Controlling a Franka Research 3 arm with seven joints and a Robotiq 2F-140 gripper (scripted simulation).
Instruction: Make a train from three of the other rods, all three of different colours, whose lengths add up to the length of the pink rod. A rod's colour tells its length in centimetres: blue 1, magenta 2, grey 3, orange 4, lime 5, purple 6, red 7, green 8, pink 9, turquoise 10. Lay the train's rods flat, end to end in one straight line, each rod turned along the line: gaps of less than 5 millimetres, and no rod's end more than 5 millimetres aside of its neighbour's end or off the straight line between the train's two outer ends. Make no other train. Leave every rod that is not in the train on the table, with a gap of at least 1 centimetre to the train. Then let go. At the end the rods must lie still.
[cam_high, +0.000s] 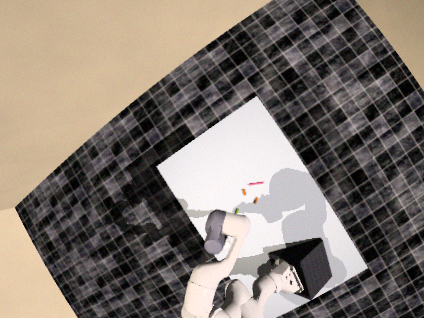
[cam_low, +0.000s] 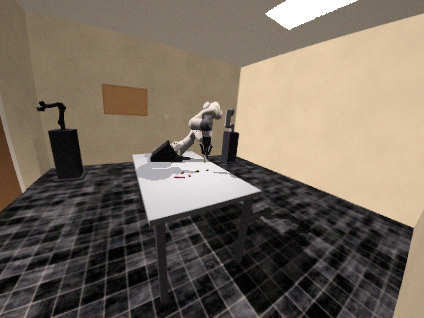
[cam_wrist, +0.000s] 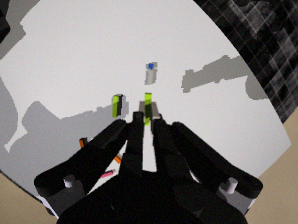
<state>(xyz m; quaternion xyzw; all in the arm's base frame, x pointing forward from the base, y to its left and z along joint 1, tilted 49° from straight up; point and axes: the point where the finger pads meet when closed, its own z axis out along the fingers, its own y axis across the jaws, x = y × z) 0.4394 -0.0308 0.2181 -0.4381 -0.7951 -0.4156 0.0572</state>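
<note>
My hand is 20 mm past the grey rod, 40 mm to the right of it and 130 mm above it. Round my hand: blue rod 40 mm behind, 60 mm to the left, 130 mm below; then pink rod 60 mm ahead, 260 mm to the right, 130 mm below.
</note>
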